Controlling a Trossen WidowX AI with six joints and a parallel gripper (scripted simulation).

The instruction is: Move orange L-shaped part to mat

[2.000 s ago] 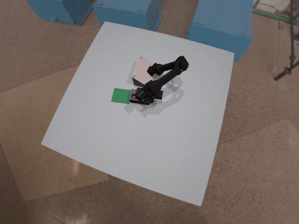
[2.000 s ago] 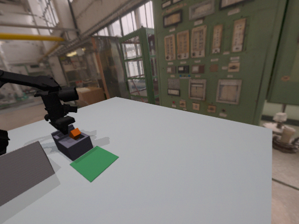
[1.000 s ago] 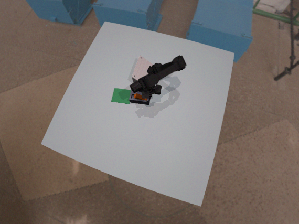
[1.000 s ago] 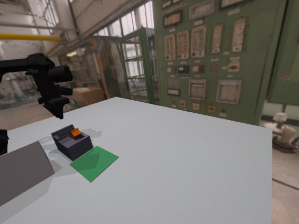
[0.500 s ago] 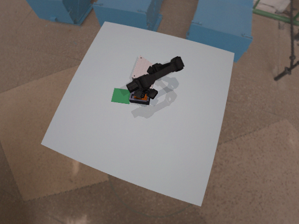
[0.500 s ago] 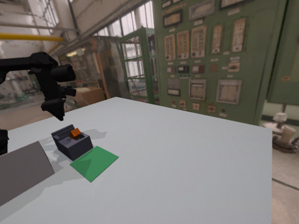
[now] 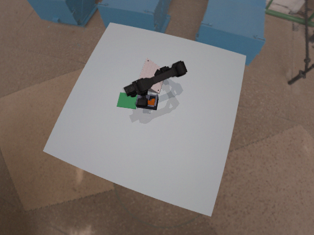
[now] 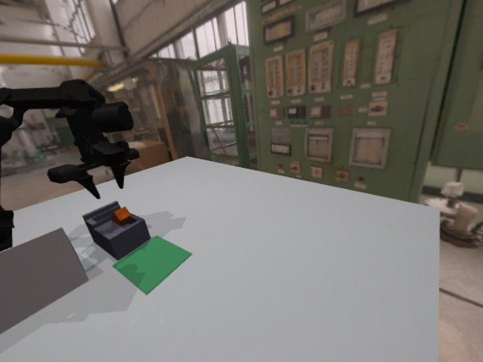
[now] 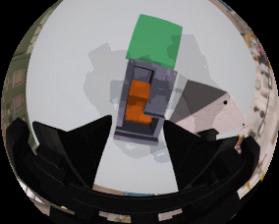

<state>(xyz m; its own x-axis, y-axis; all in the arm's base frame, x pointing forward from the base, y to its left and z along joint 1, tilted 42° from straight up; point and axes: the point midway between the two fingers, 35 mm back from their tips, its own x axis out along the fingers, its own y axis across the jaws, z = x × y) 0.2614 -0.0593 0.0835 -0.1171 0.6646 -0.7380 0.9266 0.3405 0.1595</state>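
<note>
Right now the orange L-shaped part is 10 cm below my gripper tip, 2 cm to the left of it and 2 cm behind it. The rest, counted from my gripper tip: green mat (16 cm below, 15 cm to the right, 2 cm ahead).
</note>
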